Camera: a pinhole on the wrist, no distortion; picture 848 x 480 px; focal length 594.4 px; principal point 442.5 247.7 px. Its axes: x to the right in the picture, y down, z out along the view. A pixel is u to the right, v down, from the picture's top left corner.
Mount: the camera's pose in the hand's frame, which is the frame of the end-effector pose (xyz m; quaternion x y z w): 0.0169 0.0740 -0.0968 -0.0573 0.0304 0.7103 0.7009
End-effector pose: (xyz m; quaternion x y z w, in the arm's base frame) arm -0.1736 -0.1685 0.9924 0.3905 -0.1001 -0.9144 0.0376
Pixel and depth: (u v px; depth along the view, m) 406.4 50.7 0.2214
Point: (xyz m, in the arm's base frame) -0.3228 -0.2481 1.0394
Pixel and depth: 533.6 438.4 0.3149
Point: -0.2566 -0.2782 1.2335
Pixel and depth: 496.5 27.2 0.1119
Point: -0.2223 -0.2705 0.9850
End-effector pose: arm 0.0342 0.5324 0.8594 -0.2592 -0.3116 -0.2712 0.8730
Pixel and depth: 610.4 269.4 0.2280
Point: 0.0901 0.7271 0.8929
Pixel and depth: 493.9 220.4 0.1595
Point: 0.0901 0.6413 0.8814
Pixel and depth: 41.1 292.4 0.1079
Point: 0.0396 0.5532 0.8716
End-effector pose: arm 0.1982 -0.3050 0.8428 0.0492 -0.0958 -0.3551 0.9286
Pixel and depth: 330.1 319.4 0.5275
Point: 0.0826 -0.2419 1.2658
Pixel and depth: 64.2 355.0 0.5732
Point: -0.1296 -0.4095 1.2940
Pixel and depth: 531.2 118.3 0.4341
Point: 0.3223 -0.2317 1.2085
